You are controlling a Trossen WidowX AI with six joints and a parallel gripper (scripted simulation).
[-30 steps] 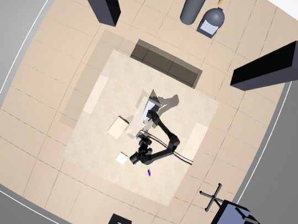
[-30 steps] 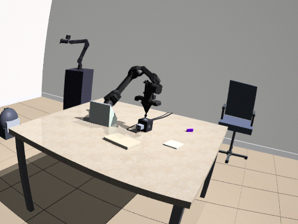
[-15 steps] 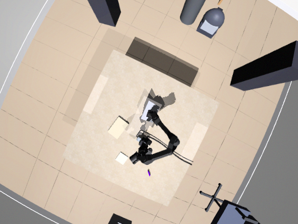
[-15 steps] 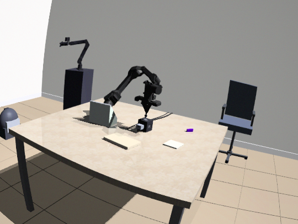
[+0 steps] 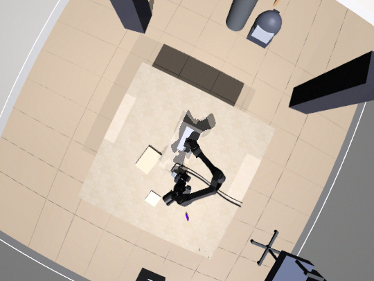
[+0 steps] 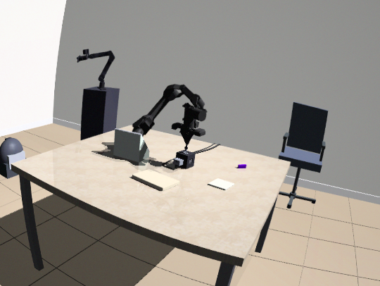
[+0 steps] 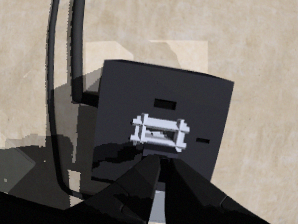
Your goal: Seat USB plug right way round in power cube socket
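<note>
My gripper tip is 5 cm above the USB socket. From my gripper tip the other things lie so: purple block (31 cm ahead, 15 cm to the left, 11 cm below); then USB plug (2 cm below).
</note>
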